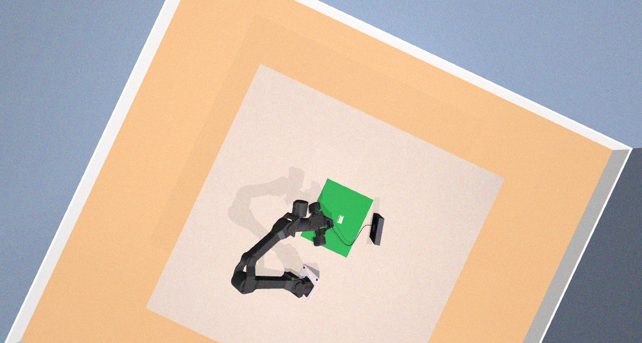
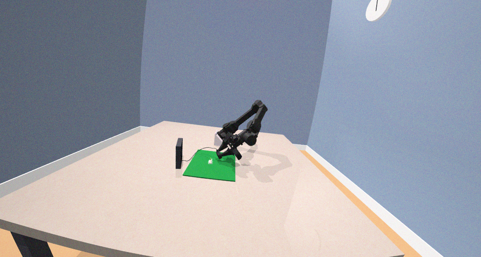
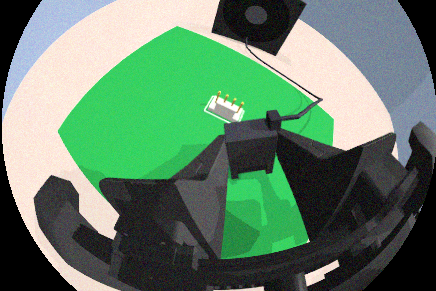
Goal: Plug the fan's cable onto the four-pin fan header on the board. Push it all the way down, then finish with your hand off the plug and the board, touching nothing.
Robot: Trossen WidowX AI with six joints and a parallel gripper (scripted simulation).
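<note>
The white four-pin header is 30 mm ahead of my gripper tip, 30 mm to the right of it and 50 mm below it. Also, from my gripper tip: green board: 30 mm ahead, 20 mm to the right, 60 mm below; dark plug: 10 mm behind, 10 mm below; black fan: 90 mm ahead, 180 mm to the right, 10 mm above.
</note>
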